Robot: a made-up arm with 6 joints. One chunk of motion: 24 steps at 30 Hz.
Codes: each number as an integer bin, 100 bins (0 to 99) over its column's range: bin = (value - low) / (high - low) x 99, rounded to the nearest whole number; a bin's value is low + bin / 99 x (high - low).
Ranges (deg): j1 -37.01..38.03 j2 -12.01..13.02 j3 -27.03..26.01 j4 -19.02..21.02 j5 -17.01..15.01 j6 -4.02..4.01
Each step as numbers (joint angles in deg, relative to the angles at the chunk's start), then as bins.
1 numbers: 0.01 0.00 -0.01 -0.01 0.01 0.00
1 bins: 49 48 50 47 53 50
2 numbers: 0.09 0.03 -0.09 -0.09 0.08 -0.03
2 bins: 49 48 50 47 53 49
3 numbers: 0.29 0.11 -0.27 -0.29 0.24 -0.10
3 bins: 49 48 50 46 53 48
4 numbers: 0.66 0.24 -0.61 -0.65 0.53 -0.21
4 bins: 50 48 49 45 54 47
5 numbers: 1.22 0.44 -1.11 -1.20 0.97 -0.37
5 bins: 50 49 48 44 56 45
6 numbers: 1.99 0.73 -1.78 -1.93 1.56 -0.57
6 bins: 51 50 47 42 57 43
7 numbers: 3.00 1.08 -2.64 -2.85 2.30 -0.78
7 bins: 53 52 46 40 60 40
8 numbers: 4.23 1.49 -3.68 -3.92 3.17 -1.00
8 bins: 54 53 44 37 62 37
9 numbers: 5.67 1.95 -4.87 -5.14 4.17 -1.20
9 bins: 56 55 41 34 65 35
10 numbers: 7.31 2.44 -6.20 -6.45 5.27 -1.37
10 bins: 58 57 39 31 69 33
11 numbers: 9.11 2.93 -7.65 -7.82 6.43 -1.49
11 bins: 61 59 36 28 72 31
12 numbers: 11.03 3.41 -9.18 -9.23 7.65 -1.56
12 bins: 63 61 33 24 76 30
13 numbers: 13.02 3.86 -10.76 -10.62 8.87 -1.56
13 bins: 66 63 30 21 80 30
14 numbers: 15.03 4.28 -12.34 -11.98 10.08 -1.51
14 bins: 69 64 27 17 84 31
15 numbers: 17.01 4.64 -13.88 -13.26 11.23 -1.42
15 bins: 71 66 25 14 87 32
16 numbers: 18.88 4.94 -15.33 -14.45 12.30 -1.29
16 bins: 74 67 22 11 91 34
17 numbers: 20.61 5.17 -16.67 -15.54 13.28 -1.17
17 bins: 76 68 19 9 94 35
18 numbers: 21.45 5.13 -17.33 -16.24 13.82 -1.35
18 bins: 77 68 18 7 95 33
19 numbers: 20.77 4.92 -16.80 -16.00 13.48 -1.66
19 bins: 76 67 19 7 94 29
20 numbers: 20.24 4.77 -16.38 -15.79 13.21 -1.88
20 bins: 76 66 20 8 93 26
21 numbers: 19.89 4.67 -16.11 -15.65 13.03 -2.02
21 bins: 75 66 20 8 93 25
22 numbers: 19.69 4.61 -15.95 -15.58 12.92 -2.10
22 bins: 75 66 21 9 93 24
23 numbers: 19.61 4.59 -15.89 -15.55 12.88 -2.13
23 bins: 75 66 21 9 92 23
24 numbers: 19.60 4.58 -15.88 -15.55 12.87 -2.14
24 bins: 75 66 21 9 92 23
